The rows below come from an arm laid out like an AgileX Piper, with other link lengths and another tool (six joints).
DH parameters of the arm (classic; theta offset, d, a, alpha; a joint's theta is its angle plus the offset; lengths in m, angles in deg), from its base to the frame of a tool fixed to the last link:
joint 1: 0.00 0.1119 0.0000 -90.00
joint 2: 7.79 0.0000 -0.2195 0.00
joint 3: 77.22 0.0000 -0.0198 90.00
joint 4: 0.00 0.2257 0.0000 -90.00
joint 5: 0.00 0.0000 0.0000 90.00
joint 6: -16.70 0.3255 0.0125 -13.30
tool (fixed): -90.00 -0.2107 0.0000 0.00
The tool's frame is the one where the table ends.
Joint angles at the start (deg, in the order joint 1, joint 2, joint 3, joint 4, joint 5, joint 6): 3.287 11.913 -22.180 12.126 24.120 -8.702
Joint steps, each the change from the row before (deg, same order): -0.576 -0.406 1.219 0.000 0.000 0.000; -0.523 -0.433 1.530 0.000 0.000 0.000; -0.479 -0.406 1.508 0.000 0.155 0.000; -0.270 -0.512 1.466 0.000 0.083 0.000
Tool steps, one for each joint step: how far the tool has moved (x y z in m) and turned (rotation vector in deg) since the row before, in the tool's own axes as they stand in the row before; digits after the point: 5 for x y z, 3 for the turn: -0.00004 0.00633 0.00072 -0.857 0.353 0.365; -0.00039 0.00797 0.00139 -1.105 0.231 0.449; -0.00056 0.00818 0.00156 -1.235 0.120 0.482; -0.00086 0.00748 0.00155 -0.996 -0.014 0.378
